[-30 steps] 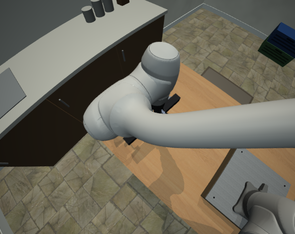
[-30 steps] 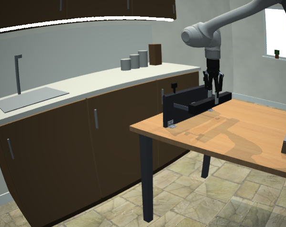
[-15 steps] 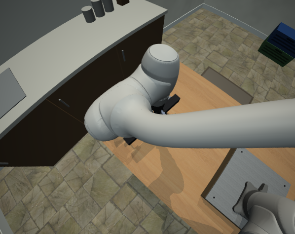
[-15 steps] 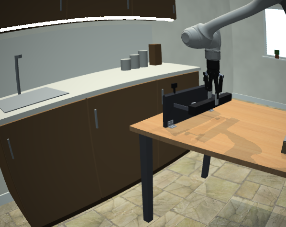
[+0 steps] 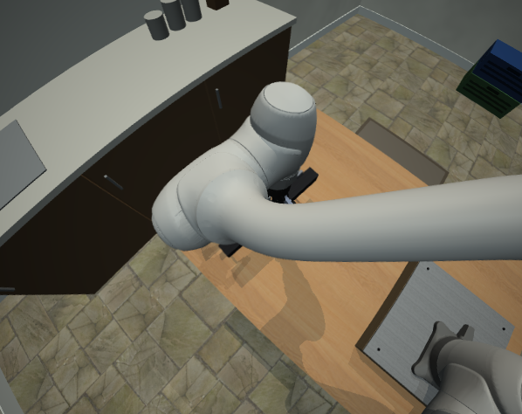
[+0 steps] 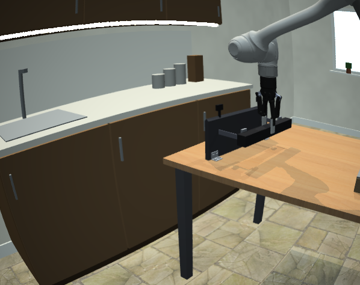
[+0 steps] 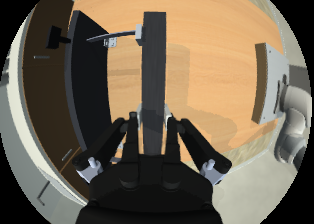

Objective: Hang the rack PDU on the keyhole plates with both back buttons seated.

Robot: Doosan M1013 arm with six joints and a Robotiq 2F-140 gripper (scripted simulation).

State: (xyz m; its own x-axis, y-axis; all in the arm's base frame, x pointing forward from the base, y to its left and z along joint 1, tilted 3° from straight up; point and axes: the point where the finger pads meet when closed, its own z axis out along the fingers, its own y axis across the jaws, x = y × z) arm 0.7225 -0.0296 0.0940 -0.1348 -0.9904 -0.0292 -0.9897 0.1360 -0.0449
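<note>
The rack PDU is 20 mm below my hand and 20 mm ahead of it. From my hand the other things lie so: black backboard (160 mm ahead, 60 mm below, 20 mm to the right).
</note>
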